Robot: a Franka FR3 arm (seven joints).
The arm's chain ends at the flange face. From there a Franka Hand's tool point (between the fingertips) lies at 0.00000 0.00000 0.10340 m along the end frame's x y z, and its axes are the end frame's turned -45 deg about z.
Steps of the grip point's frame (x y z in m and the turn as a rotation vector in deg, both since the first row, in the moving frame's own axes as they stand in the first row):
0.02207, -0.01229, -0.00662, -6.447, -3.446, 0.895
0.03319, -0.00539, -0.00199, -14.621, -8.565, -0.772
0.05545, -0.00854, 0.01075, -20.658, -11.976, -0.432
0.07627, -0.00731, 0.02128, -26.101, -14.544, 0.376
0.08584, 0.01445, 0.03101, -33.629, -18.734, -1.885
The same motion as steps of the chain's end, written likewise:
0.00319, -0.03692, -0.00578, -6.995, 2.122, 0.895
0.01184, -0.05639, 0.00250, -16.395, 4.282, -0.772
0.02225, -0.08566, 0.01960, -23.076, 6.139, -0.432
0.03484, -0.10869, 0.03502, -28.740, 8.172, 0.376
0.05225, -0.11207, 0.05348, -37.026, 10.532, -1.885

